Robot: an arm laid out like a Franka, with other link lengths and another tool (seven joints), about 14 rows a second.
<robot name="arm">
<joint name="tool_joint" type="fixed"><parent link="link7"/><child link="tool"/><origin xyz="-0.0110 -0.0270 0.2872" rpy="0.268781 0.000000 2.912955"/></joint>
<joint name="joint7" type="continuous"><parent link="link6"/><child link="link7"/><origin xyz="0.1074 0.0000 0.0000" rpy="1.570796 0.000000 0.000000"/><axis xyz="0 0 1"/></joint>
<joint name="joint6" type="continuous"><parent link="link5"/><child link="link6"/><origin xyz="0.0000 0.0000 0.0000" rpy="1.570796 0.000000 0.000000"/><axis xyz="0 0 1"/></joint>
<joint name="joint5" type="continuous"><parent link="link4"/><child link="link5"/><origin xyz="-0.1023 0.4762 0.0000" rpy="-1.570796 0.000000 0.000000"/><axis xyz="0 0 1"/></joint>
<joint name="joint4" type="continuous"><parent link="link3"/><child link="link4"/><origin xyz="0.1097 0.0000 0.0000" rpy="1.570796 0.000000 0.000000"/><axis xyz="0 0 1"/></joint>
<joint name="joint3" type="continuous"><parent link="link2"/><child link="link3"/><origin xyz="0.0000 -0.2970 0.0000" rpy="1.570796 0.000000 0.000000"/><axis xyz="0 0 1"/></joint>
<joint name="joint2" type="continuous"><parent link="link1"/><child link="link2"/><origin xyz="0.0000 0.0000 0.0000" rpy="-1.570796 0.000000 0.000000"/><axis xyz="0 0 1"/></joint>
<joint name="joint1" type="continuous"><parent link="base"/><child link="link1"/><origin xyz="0.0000 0.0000 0.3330"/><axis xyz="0 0 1"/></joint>
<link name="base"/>
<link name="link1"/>
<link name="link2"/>
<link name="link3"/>
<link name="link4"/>
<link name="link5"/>
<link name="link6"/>
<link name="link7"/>
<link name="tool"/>
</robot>
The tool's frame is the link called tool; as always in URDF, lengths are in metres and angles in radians. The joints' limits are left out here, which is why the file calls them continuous.
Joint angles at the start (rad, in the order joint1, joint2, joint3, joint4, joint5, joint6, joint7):
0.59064 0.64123 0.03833 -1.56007 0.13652 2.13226 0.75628
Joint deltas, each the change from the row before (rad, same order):
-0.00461 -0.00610 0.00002 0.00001 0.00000 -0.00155 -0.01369
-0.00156 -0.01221 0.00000 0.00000 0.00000 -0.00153 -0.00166
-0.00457 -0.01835 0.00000 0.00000 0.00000 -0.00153 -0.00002
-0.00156 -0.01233 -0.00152 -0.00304 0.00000 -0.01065 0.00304
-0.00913 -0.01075 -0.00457 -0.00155 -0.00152 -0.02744 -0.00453
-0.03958 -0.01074 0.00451 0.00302 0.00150 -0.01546 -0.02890
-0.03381 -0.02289 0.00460 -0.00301 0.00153 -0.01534 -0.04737
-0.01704 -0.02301 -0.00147 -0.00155 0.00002 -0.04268 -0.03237
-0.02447 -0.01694 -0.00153 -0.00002 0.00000 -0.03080 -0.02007
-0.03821 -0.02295 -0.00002 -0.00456 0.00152 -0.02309 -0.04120
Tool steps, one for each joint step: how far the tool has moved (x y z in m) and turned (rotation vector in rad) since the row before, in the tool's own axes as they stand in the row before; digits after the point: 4 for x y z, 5 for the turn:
-0.0025 -0.0031 -0.0047 -0.00305 -0.00664 -0.00852
-0.0022 -0.0012 -0.0101 -0.00580 -0.00924 0.00070
-0.0047 -0.0032 -0.0152 -0.00929 -0.01351 0.00580
0.0002 -0.0035 -0.0067 0.00092 0.00186 0.00419
-0.0009 -0.0124 -0.0029 0.01058 0.01421 0.00268
-0.0143 -0.0243 -0.0067 -0.00712 0.00204 0.00493
-0.0100 -0.0218 -0.0134 -0.00917 -0.00992 -0.01804
0.0018 -0.0173 -0.0108 0.00673 0.01243 -0.02136
-0.0034 -0.0213 -0.0078 0.00229 0.01079 0.00019
-0.0075 -0.0299 -0.0101 -0.00503 -0.00012 -0.00579

